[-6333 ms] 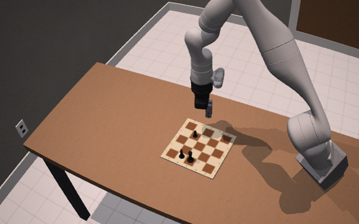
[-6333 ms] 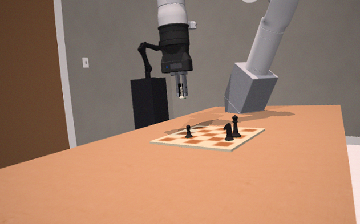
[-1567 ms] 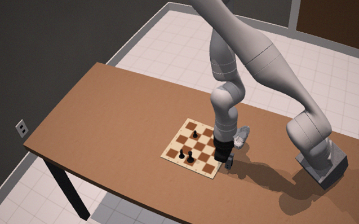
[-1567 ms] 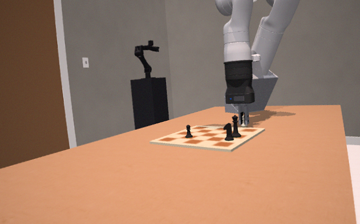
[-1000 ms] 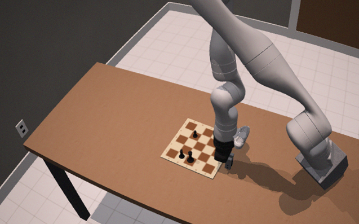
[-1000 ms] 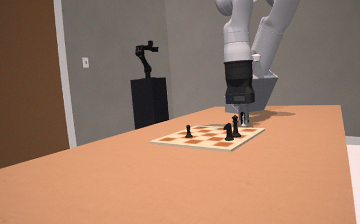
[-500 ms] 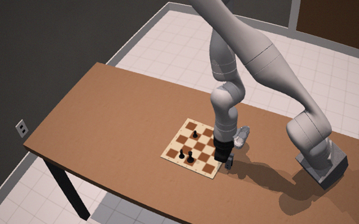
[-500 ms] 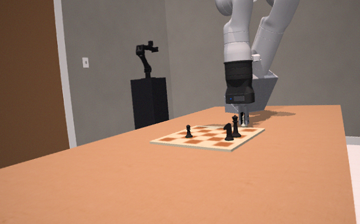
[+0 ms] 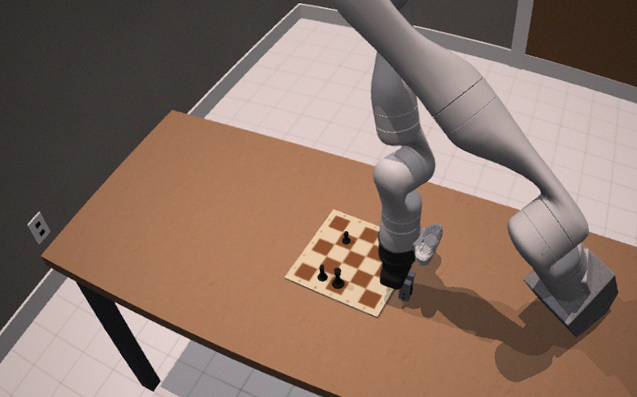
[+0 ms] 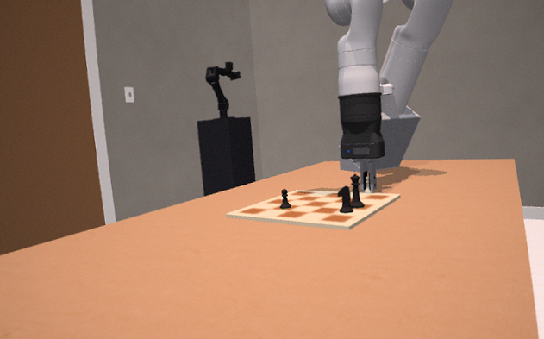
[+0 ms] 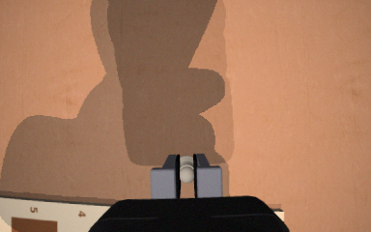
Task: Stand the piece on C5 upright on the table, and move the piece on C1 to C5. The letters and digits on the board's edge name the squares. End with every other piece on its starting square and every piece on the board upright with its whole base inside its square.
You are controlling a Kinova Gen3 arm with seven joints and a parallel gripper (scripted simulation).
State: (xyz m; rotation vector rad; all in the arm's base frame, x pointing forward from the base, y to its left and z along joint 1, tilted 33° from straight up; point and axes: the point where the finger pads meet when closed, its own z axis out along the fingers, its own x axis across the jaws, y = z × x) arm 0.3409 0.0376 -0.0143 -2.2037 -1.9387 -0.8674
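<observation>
Right now the white pawn is 1 cm below my hand. Round my hand: chessboard: 13 cm ahead, 5 cm to the right, 2 cm below; black pawn: 17 cm ahead, 9 cm to the right, 1 cm below.
</observation>
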